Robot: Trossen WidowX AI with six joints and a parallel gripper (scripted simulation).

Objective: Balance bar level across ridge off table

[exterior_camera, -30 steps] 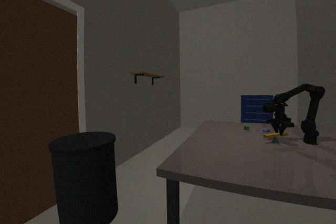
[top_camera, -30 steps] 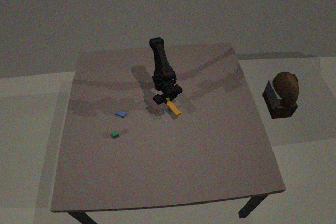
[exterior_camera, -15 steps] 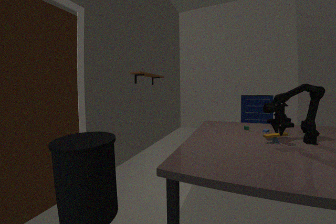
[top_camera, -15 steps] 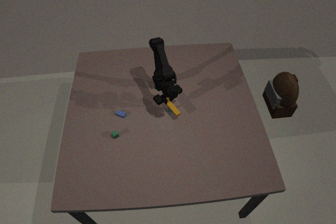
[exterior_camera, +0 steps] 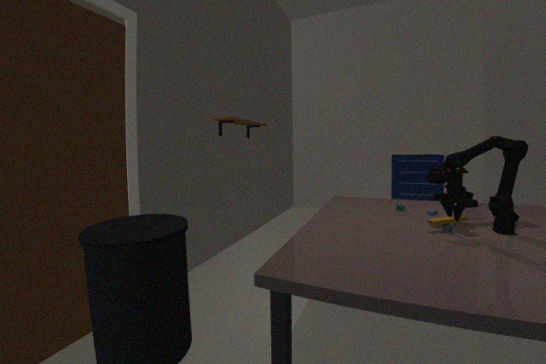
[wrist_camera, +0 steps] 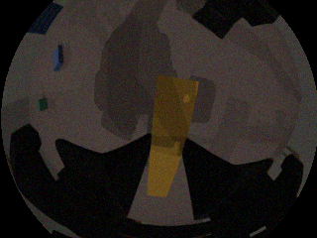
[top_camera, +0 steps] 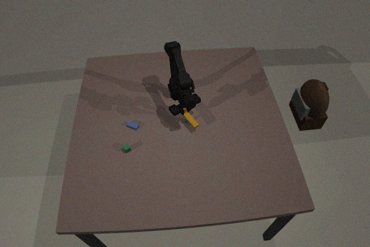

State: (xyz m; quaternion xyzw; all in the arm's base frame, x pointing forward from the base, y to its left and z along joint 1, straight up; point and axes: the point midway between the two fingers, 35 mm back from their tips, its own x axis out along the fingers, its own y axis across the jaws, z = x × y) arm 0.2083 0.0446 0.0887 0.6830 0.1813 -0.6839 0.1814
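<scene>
Right now my gripper tip is 20 mm short of the yellow bar and 10 mm to the right of it. Round my gripper tip: blue flat block: 310 mm to the right, 50 mm below, 30 mm ahead; green cube: 340 mm to the right, 190 mm ahead, 40 mm below.
</scene>
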